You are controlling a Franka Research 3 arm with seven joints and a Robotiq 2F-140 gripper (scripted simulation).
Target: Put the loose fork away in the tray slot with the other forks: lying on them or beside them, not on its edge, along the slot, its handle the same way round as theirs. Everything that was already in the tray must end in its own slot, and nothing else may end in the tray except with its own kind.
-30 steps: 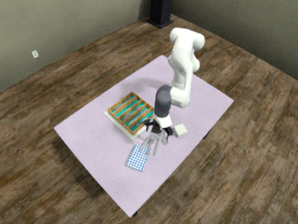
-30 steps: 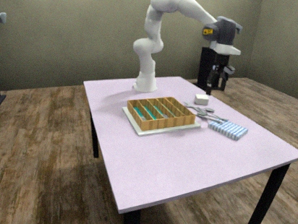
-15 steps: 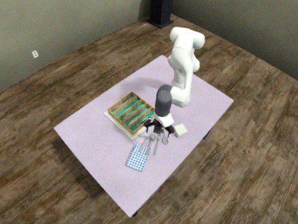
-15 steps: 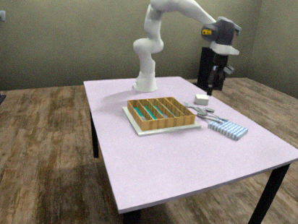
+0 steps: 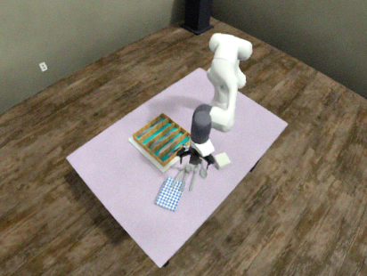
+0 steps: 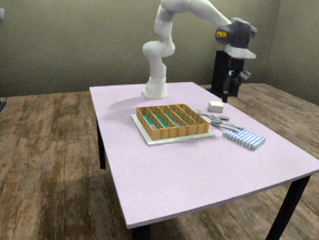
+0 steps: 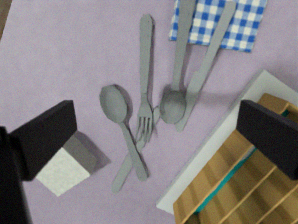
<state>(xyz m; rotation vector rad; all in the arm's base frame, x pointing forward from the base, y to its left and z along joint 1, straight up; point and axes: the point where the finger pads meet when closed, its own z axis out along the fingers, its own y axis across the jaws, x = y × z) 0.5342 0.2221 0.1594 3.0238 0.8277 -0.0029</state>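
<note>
The knife lies 140 mm below my hand, 70 mm ahead of it and 50 mm to the right of it. The rest, counted from my hand: white block: 200 mm behind, 140 mm below, 70 mm to the left; then wooden tray: 320 mm to the right, 120 mm below, 60 mm behind; then napkin: 180 mm ahead, 150 mm below, 10 mm to the right.
</note>
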